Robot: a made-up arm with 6 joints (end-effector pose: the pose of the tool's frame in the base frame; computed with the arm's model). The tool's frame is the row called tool.
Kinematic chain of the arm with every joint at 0, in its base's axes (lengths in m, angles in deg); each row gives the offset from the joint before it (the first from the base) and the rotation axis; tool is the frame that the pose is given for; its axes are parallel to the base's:
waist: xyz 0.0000 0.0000 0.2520 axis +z
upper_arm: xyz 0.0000 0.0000 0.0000 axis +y
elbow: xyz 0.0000 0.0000 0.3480 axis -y
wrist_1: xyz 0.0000 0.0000 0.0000 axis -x
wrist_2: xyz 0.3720 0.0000 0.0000 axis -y
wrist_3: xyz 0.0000 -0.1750 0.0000 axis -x
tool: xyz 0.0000 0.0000 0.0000
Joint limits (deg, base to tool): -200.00..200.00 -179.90..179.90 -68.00..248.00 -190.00..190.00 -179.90..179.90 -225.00..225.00
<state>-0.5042 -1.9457 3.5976 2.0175 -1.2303 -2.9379</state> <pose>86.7 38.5 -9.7 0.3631 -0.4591 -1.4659</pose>
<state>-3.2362 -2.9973 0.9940 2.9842 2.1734 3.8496</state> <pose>257.5 -198.0 -389.9 1.9302 -0.8537 1.4223</pose>
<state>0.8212 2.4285 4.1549 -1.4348 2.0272 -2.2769</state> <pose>249.9 233.6 383.2 -0.4527 0.6930 -0.5993</pose>
Working (the frame after each row of the table, in the pose's form):
after waist: 0.0 0.0 252.0 0.0000 0.0000 0.8212
after upper_arm: 0.0 0.0 252.0 -0.9831 2.2583 0.3662
after elbow: 155.1 166.6 -11.2 0.7044 -1.6179 0.6025
after wrist_1: 155.1 166.6 -11.2 1.6894 -0.9652 1.7798
after wrist_2: 115.8 124.4 356.3 -2.5099 1.1354 0.5144
after wrist_3: 249.9 233.6 383.2 -0.4527 0.6930 -0.5993

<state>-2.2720 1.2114 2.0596 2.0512 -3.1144 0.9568</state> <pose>-232.0 -400.1 756.1 -2.1123 -0.3867 1.3936</pose>
Working (the frame after each row of the table, in the pose's form):
after waist: 0.0 0.0 252.0 0.0000 0.0000 -2.2720
after upper_arm: 0.0 0.0 252.0 1.3399 0.6223 -1.9348
after elbow: -210.2 -248.9 374.4 -0.9513 -0.4418 -2.1069
after wrist_1: -210.2 -248.9 374.4 1.5247 -1.8026 1.6857
after wrist_2: -368.9 -436.9 653.4 -1.3108 0.2568 1.2185
after wrist_3: -232.0 -400.1 756.1 -2.1123 -0.3867 1.3936

